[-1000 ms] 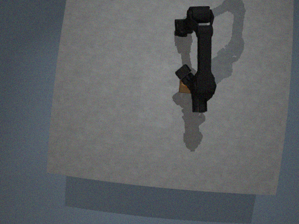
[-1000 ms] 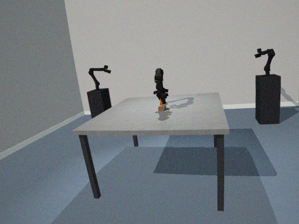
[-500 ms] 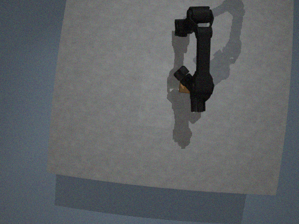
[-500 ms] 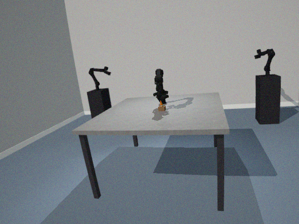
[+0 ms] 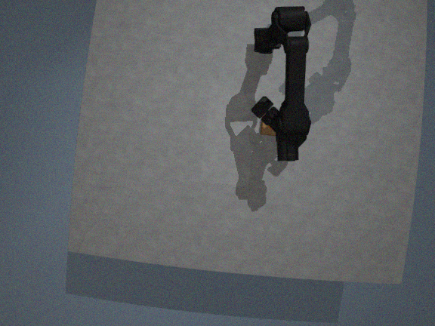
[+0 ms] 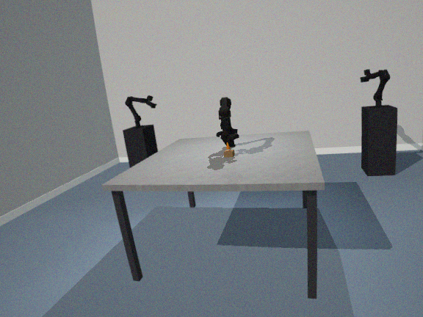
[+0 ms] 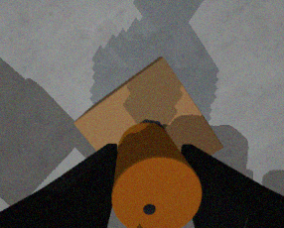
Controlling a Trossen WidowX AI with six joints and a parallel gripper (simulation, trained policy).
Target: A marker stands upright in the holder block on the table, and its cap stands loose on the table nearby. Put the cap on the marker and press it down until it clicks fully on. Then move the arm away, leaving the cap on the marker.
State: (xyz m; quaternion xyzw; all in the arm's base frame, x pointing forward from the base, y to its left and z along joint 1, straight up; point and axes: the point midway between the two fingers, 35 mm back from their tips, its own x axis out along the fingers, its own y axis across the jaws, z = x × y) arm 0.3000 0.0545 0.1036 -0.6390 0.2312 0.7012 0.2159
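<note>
Right now my gripper tip is 1 cm below the orange cap. From my gripper tip the other things lie so: tan holder block (5 cm below); orange marker (1 cm above).
</note>
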